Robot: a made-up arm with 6 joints. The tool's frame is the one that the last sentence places. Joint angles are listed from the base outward.
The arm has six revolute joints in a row. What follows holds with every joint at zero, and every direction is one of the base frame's.
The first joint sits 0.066 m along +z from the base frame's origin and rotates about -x.
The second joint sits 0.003 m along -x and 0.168 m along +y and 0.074 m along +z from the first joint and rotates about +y.
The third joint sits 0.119 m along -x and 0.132 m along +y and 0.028 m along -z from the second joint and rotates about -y.
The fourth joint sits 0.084 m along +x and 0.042 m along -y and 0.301 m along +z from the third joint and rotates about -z.
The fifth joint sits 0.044 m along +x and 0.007 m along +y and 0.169 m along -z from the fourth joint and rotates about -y.
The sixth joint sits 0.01 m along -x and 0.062 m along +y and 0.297 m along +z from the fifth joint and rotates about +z.
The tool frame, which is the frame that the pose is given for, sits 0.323 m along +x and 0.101 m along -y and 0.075 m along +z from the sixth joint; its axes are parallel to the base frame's.
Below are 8 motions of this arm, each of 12 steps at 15 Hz.
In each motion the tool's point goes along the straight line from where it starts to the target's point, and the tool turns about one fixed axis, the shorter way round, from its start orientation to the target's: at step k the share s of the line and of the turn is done. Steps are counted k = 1, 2, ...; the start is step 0. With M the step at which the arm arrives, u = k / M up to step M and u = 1 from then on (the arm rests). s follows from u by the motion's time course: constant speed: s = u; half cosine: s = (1 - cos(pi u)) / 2; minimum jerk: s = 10 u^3 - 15 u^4 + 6 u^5.
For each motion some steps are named. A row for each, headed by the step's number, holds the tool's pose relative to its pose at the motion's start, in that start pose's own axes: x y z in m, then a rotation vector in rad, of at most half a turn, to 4 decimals.
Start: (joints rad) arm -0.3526 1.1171 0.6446 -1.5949 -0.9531 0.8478
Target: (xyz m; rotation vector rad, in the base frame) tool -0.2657 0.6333 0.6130 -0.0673 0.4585 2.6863
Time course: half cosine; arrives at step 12
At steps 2, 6, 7, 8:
2: 0.0064 -0.0023 -0.0023 -0.0248 0.0066 -0.0039
6: 0.0477 -0.0168 -0.0171 -0.1854 0.0495 -0.0292
7: 0.0601 -0.0212 -0.0215 -0.2333 0.0623 -0.0367
8: 0.0716 -0.0253 -0.0256 -0.2780 0.0743 -0.0437

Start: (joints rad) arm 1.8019 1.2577 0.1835 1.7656 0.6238 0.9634
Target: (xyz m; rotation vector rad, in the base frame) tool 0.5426 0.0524 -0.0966 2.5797 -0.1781 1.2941
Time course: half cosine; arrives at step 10
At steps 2, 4, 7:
2: -0.0001 0.0044 -0.0082 -0.0398 0.0106 -0.0307
4: -0.0004 0.0159 -0.0296 -0.1440 0.0384 -0.1112
7: -0.0010 0.0365 -0.0680 -0.3310 0.0882 -0.2554

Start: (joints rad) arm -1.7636 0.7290 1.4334 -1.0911 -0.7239 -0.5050
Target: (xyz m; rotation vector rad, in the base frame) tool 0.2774 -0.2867 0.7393 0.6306 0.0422 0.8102
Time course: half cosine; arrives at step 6
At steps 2, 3, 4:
2: 0.0580 0.0857 -0.0848 -0.0593 0.1823 0.1154
3: 0.1159 0.1714 -0.1696 -0.1187 0.3646 0.2308
4: 0.1739 0.2571 -0.2544 -0.1780 0.5469 0.3463

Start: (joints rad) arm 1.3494 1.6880 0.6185 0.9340 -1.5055 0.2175
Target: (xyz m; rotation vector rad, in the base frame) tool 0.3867 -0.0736 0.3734 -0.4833 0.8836 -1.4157
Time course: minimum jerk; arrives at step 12
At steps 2, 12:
2: -0.0155 -0.0021 0.0079 -0.0095 -0.0205 0.0188
12: -0.4376 -0.0591 0.2221 -0.2665 -0.5769 0.5305

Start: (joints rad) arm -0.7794 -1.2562 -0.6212 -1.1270 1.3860 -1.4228
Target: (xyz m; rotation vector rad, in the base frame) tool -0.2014 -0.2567 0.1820 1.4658 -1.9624 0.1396
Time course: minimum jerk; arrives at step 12
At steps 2, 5, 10, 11, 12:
2: -0.0044 0.0084 0.0019 0.0015 -0.0042 0.0318
5: -0.0429 0.0823 0.0187 0.0142 -0.0412 0.3110
10: -0.1194 0.2289 0.0519 0.0395 -0.1146 0.8653
11: -0.1231 0.2361 0.0536 0.0407 -0.1182 0.8925
12: -0.1238 0.2373 0.0538 0.0409 -0.1188 0.8971

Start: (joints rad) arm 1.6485 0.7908 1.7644 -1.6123 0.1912 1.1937
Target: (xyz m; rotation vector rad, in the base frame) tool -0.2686 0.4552 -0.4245 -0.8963 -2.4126 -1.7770
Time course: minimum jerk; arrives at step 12
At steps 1, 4, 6, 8, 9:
1: -0.0022 -0.0008 -0.0010 0.0019 -0.0069 0.0034
4: -0.0908 -0.0313 -0.0426 0.0795 -0.2839 0.1413
6: -0.2162 -0.0745 -0.1015 0.1894 -0.6763 0.3367
8: -0.3417 -0.1177 -0.1604 0.2993 -1.0688 0.5321
9: -0.3877 -0.1335 -0.1820 0.3396 -1.2126 0.6037

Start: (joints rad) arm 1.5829 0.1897 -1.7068 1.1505 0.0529 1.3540
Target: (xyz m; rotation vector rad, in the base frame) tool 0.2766 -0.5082 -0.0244 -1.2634 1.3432 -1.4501
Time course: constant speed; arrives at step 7
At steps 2, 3, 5, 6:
2: -0.0283 -0.0366 0.0136 -0.0020 -0.0246 -0.1011
3: -0.0425 -0.0549 0.0204 -0.0031 -0.0368 -0.1517
5: -0.0708 -0.0915 0.0341 -0.0051 -0.0614 -0.2529
6: -0.0850 -0.1098 0.0409 -0.0061 -0.0737 -0.3034

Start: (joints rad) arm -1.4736 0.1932 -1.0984 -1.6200 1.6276 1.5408
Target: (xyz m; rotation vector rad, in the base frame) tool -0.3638 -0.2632 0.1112 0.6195 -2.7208 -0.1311
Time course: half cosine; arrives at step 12
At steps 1, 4, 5, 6, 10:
1: -0.0009 0.0067 -0.0015 -0.0049 0.0029 0.0146
4: -0.0125 0.0977 -0.0224 -0.0714 0.0428 0.2148
5: -0.0186 0.1448 -0.0331 -0.1058 0.0634 0.3184
6: -0.0251 0.1954 -0.0447 -0.1427 0.0855 0.4295
10: -0.0468 0.3647 -0.0834 -0.2663 0.1596 0.8015

